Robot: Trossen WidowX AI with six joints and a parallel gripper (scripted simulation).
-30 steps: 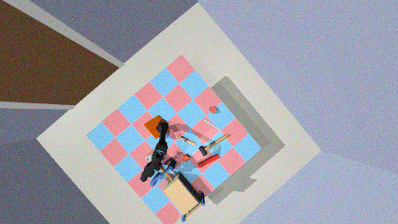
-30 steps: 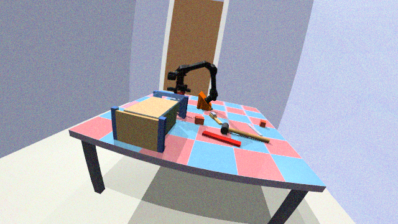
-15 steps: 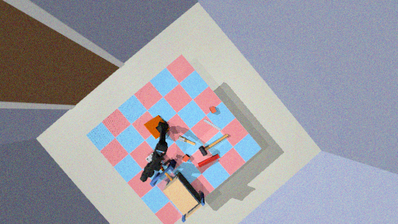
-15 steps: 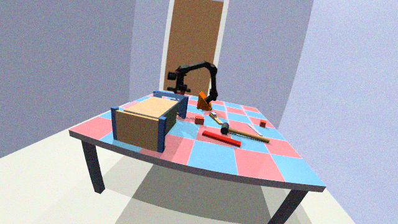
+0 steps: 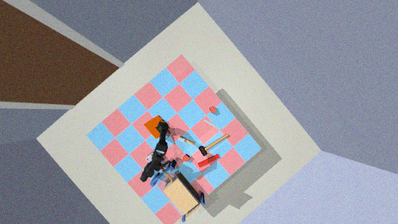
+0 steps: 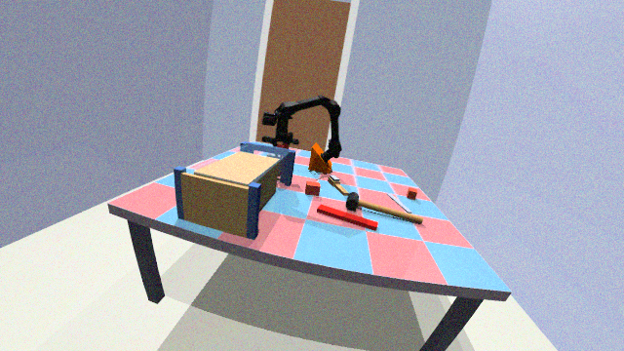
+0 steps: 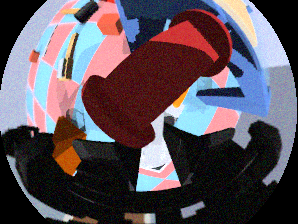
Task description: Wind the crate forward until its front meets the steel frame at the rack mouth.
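My gripper tip is 40 mm short of the dark red knob, 30 mm to the right of it and 50 mm below it. Also, from my gripper tip: winch (60 mm behind, 30 mm to the right, 60 mm below); blue steel frame (120 mm ahead, 20 mm to the right, 20 mm above); brush (30 mm ahead, 330 mm to the left, 70 mm below).
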